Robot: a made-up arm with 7 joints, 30 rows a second.
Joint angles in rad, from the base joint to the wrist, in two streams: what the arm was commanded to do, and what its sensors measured. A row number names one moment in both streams.
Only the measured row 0 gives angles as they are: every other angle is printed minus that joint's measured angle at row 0.
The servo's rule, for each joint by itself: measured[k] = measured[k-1] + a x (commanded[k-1-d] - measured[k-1]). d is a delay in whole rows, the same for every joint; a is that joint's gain. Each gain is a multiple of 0.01, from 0.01 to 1. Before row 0 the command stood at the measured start. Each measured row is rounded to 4 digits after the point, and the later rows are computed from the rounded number. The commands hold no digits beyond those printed.
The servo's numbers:
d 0
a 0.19 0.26 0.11 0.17 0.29 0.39 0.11
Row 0, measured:
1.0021 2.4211 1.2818 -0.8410 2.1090 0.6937 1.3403
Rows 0 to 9, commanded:
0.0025 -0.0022 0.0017 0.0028 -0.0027 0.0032 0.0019
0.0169 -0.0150 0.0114 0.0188 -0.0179 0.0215 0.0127
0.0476 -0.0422 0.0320 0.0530 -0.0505 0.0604 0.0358
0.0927 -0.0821 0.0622 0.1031 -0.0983 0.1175 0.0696
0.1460 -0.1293 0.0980 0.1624 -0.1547 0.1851 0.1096
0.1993 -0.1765 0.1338 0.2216 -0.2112 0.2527 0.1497
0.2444 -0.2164 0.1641 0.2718 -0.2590 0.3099 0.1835
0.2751 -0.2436 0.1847 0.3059 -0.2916 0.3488 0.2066
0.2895 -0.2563 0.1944 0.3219 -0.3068 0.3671 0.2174
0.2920 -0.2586 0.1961 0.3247 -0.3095 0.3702 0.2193
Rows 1 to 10, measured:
0.0005 -0.0006 0.0002 0.0005 -0.0008 0.0012 0.0002
0.0036 -0.0043 0.0014 0.0036 -0.0058 0.0091 0.0016
0.0120 -0.0142 0.0048 0.0120 -0.0188 0.0291 0.0054
0.0273 -0.0319 0.0111 0.0275 -0.0419 0.0636 0.0125
0.0499 -0.0572 0.0207 0.0504 -0.0746 0.1110 0.0232
0.0783 -0.0882 0.0331 0.0795 -0.1142 0.1663 0.0371
0.1099 -0.1215 0.0475 0.1122 -0.1562 0.2223 0.0532
0.1413 -0.1532 0.0626 0.1451 -0.1955 0.2716 0.0701
0.1695 -0.1800 0.0771 0.1752 -0.2278 0.3088 0.0863
0.1928 -0.2004 0.0902 0.2006 -0.2515 0.3327 0.1009

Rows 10 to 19, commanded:
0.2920 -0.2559 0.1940 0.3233 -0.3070 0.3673 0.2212
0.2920 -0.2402 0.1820 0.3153 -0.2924 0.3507 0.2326
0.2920 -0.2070 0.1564 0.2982 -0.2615 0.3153 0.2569
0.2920 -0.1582 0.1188 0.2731 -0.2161 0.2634 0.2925
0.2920 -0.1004 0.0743 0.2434 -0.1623 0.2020 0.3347
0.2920 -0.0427 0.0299 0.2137 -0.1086 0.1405 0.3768
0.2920 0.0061 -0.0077 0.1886 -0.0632 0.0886 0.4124
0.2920 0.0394 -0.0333 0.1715 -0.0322 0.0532 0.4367
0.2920 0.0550 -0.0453 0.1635 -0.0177 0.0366 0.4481
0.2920 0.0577 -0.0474 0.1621 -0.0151 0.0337 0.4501
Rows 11 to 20, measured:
0.2116 -0.2148 0.1016 0.2215 -0.2676 0.3462 0.1141
0.2269 -0.2214 0.1104 0.2374 -0.2748 0.3480 0.1271
0.2393 -0.2177 0.1155 0.2477 -0.2709 0.3352 0.1414
0.2493 -0.2022 0.1159 0.2520 -0.2550 0.3072 0.1580
0.2574 -0.1757 0.1113 0.2505 -0.2281 0.2662 0.1774
0.2640 -0.1411 0.1023 0.2442 -0.1934 0.2172 0.1993
0.2693 -0.1028 0.0902 0.2347 -0.1556 0.1670 0.2227
0.2736 -0.0658 0.0766 0.2240 -0.1198 0.1226 0.2462
0.2771 -0.0344 0.0632 0.2137 -0.0902 0.0891 0.2684
0.2799 -0.0105 0.0510 0.2049 -0.0684 0.0675 0.2884

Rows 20 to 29, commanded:
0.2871 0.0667 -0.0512 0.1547 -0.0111 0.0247 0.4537
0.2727 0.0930 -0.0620 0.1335 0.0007 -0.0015 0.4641
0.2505 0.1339 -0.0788 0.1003 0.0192 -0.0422 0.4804
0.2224 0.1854 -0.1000 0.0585 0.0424 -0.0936 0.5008
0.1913 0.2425 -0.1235 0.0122 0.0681 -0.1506 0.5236
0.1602 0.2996 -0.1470 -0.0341 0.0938 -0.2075 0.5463
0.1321 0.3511 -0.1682 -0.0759 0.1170 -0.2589 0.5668
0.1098 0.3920 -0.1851 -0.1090 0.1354 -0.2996 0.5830
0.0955 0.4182 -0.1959 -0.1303 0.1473 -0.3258 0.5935
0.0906 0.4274 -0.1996 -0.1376 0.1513 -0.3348 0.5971
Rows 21 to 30, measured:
0.2813 0.0096 0.0398 0.1964 -0.0518 0.0508 0.3066
0.2797 0.0313 0.0286 0.1857 -0.0366 0.0304 0.3239
0.2742 0.0580 0.0168 0.1712 -0.0204 0.0021 0.3411
0.2644 0.0911 0.0040 0.1520 -0.0022 -0.0352 0.3587
0.2505 0.1305 -0.0100 0.1282 0.0182 -0.0802 0.3768
0.2333 0.1745 -0.0251 0.1006 0.0401 -0.1298 0.3954
0.2141 0.2204 -0.0408 0.0706 0.0624 -0.1801 0.4143
0.1943 0.2650 -0.0567 0.0401 0.0836 -0.2267 0.4329
0.1755 0.3048 -0.0720 0.0111 0.1021 -0.2653 0.4506
0.1594 0.3367 -0.0860 -0.0142 0.1164 -0.2924 0.4667

